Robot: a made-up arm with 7 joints.
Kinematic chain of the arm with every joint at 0, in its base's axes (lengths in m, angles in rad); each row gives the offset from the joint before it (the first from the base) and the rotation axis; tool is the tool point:
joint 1: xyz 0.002 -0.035 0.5 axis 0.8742 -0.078 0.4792
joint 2: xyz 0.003 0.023 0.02 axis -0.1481 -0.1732 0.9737
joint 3: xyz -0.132 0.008 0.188 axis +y
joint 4: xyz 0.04 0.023 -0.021 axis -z
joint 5: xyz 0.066 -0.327 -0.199 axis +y
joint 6: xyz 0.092 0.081 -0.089 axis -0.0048 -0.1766 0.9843
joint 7: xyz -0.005 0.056 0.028 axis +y
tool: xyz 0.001 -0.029 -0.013
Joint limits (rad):
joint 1: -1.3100..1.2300
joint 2: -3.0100..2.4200
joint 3: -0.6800..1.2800
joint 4: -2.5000..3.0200
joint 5: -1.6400..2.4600
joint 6: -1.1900..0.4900
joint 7: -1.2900..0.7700
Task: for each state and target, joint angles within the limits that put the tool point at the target. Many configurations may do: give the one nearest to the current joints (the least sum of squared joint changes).
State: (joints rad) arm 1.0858 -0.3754 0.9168 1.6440 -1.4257 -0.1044 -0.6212
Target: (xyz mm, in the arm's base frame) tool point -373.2 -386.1 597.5
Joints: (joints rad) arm 1.0494 -0.2342 0.9104 1.9886 -0.6425 -0.1203 -0.5634
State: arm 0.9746 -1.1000 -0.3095 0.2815 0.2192 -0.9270 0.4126
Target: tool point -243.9 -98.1 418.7
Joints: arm 0.9094 -1.3565 -0.1846 0.6553 -0.2239 -1.0051 0.3938
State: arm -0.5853 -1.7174 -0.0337 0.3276 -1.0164 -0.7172 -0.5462
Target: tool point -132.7 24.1 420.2
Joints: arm -0.6640 -1.8993 0.4358 -0.2224 -1.0170 -0.6120 -0.5133
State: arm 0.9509 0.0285 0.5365 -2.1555 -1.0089 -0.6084 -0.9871
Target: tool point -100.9 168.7 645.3
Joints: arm 0.8278 0.0053 0.5130 -1.7532 -1.1367 -0.5830 -0.9992
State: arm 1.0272 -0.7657 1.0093 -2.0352 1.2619 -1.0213 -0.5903
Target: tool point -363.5 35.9 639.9
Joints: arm 1.2300 -0.9153 1.2800 -1.5758 1.8463 -0.7697 -0.4764
